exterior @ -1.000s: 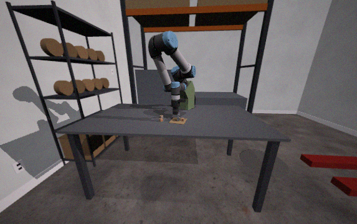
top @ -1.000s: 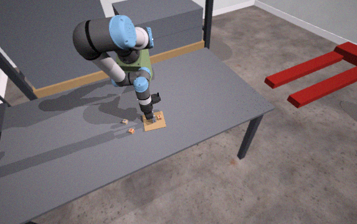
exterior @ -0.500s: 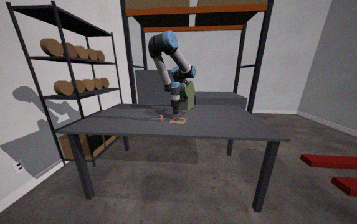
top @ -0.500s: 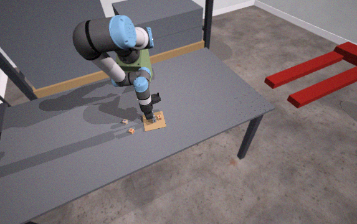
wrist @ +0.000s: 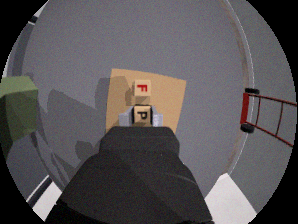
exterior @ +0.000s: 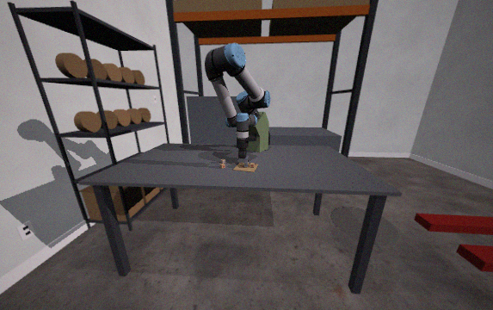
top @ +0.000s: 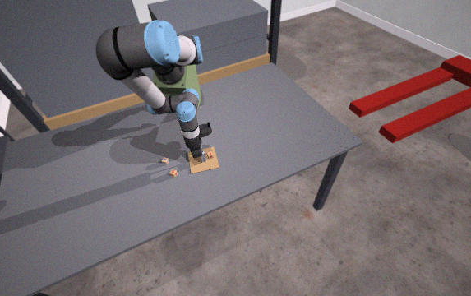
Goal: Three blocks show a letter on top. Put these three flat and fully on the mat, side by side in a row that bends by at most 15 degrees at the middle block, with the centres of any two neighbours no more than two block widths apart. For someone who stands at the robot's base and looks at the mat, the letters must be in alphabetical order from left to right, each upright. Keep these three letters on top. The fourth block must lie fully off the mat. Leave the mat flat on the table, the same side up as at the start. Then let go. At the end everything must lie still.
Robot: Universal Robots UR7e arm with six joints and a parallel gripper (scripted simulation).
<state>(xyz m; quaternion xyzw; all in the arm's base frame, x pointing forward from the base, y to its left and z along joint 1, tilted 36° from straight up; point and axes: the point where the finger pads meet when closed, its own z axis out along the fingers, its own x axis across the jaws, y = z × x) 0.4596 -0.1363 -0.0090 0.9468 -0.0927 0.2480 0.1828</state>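
The tan mat is 30 mm below my hand.
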